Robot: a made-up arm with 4 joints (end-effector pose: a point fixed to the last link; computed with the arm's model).
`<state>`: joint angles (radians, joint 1 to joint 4).
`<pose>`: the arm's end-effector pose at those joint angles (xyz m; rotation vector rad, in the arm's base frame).
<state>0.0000 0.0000 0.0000 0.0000</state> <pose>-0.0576 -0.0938 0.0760 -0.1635 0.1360 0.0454</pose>
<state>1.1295 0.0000 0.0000 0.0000</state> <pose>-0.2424 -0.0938 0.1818 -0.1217 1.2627 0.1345</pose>
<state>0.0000 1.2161 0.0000 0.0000</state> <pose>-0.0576 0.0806 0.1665 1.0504 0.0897 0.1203</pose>
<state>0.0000 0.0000 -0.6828 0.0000</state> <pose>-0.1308 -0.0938 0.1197 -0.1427 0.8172 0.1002</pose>
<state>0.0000 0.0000 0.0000 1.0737</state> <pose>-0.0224 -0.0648 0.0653 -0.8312 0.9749 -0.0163</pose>
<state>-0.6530 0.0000 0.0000 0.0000</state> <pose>0.0613 -0.0938 0.1223 -0.1712 -0.5154 -0.0095</pose>
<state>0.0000 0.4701 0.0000 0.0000</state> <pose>-0.0576 -0.0142 0.0844 0.3058 0.1221 0.0760</pose>
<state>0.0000 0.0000 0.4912 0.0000</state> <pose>0.0043 -0.0938 0.0790 -0.1704 -0.3540 0.0043</pose>
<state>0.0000 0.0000 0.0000 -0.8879</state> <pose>-0.0783 -0.1139 0.0493 0.3938 -0.5541 0.0881</pose>
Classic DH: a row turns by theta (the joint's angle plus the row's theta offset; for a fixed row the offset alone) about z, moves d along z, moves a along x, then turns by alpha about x. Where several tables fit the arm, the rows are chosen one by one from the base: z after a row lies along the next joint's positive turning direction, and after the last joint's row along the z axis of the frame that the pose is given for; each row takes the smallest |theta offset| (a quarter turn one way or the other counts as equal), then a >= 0, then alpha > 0; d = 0 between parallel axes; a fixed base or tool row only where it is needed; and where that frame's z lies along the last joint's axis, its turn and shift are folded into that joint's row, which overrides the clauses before.
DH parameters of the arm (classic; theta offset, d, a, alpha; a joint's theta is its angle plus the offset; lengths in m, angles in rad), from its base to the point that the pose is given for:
base (fixed): 0 0.2747 -0.0665 -1.5708
joint 1: 1.5708 -0.0716 0.0282 1.5708
joint 2: 0 0.0338 0.0456 1.5708
joint 3: 0.1099 0.0516 0.1661 2.4329
joint 4: -1.2785 0.0485 -0.0225 1.6
tool (fixed): -0.6496 0.0399 0 0

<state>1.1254 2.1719 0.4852 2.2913</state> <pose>0.0786 0.0886 0.1900 1.0021 1.9899 0.8163</pose>
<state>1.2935 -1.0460 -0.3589 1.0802</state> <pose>-0.1855 -0.2209 0.2451 -2.1679 2.1481 0.6873</pose>
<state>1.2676 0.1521 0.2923 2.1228</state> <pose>-0.2591 -0.0272 0.1028 -1.4343 2.5733 0.7881</pose>
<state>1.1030 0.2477 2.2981 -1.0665</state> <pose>0.0036 -0.1207 0.1038 0.2815 -1.9074 0.1626</pose>
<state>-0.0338 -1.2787 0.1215 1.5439</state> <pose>0.0089 -0.2552 0.1800 -2.1419 1.1028 -1.0357</pose>
